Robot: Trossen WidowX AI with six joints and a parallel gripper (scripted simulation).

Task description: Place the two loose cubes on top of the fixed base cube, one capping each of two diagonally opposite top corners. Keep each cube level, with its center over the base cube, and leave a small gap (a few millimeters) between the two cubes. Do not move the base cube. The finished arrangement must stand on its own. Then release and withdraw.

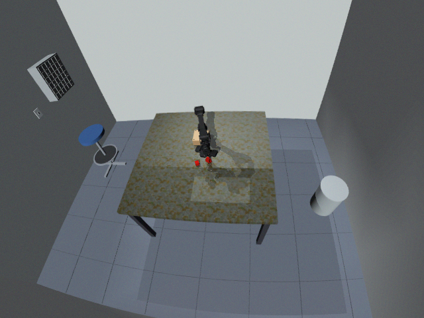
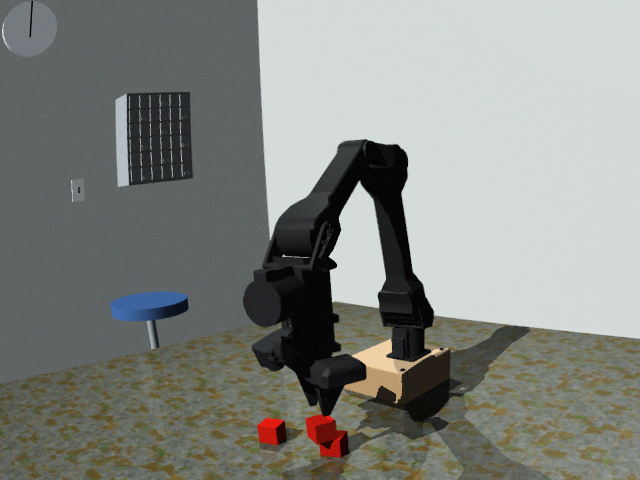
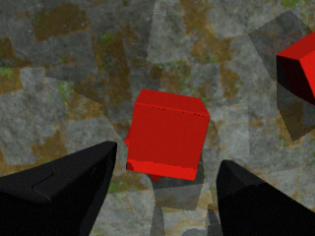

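Right now my gripper tip is 20 mm past the red base cube, 10 mm to the right of it and 60 mm above it.
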